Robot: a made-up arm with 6 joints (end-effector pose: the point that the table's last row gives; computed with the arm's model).
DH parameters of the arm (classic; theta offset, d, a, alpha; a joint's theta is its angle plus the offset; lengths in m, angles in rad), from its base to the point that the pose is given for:
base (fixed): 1.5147 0 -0.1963 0
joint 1: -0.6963 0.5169 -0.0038 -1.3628
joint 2: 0 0.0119 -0.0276 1.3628
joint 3: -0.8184 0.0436 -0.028 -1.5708
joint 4: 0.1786 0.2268 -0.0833 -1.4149
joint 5: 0 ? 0.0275 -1.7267
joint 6: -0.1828 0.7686 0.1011 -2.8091
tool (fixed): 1.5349 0.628 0 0
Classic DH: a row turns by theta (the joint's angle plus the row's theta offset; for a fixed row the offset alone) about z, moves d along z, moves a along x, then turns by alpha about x.
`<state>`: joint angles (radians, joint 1 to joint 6).
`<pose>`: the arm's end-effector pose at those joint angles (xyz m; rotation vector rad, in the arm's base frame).
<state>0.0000 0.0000 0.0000 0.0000 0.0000 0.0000</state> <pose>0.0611 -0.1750 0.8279 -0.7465 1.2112 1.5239</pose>
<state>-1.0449 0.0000 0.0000 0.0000 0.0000 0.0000</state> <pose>0.0433 -0.2478 0.8279 -0.0385 1.2865 0.6453</pose>
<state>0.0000 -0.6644 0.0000 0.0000 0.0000 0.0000</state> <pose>-0.0841 -0.3227 0.8042 -0.6209 0.5303 1.3635</pose>
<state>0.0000 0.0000 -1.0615 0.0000 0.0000 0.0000</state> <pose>0.0402 -0.2825 0.8279 -0.0278 1.2856 0.6311</pose>
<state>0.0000 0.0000 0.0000 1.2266 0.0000 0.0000</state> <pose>0.2243 -0.1750 0.5300 0.3221 2.0427 2.0246</pose>
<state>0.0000 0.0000 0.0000 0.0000 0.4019 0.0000</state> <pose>-0.0089 -0.2270 0.8322 -0.4743 1.3719 1.1935</pose>
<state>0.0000 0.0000 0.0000 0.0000 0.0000 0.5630</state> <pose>-0.0480 -0.1750 0.8930 -1.0847 0.7850 1.1951</pose>
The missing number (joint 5, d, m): -0.1019
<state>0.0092 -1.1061 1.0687 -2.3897 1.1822 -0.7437</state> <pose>0.1140 -0.1983 0.4011 -0.4520 -1.9325 1.2378</pose>
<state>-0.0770 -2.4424 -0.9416 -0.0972 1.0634 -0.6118</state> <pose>-0.1914 -0.0585 0.3670 1.8372 -1.2677 1.4066</pose>
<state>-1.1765 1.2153 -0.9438 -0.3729 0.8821 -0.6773</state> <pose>0.1216 -0.1043 0.6908 1.0498 1.6316 -1.0765</pose>
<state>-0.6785 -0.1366 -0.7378 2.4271 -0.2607 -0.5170</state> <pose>0.0755 -0.0874 0.3054 -2.2419 0.1929 -2.1114</pose>
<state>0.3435 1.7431 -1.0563 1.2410 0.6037 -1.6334</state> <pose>-0.0974 -0.1113 0.5752 1.8453 1.2450 -0.8531</pose>
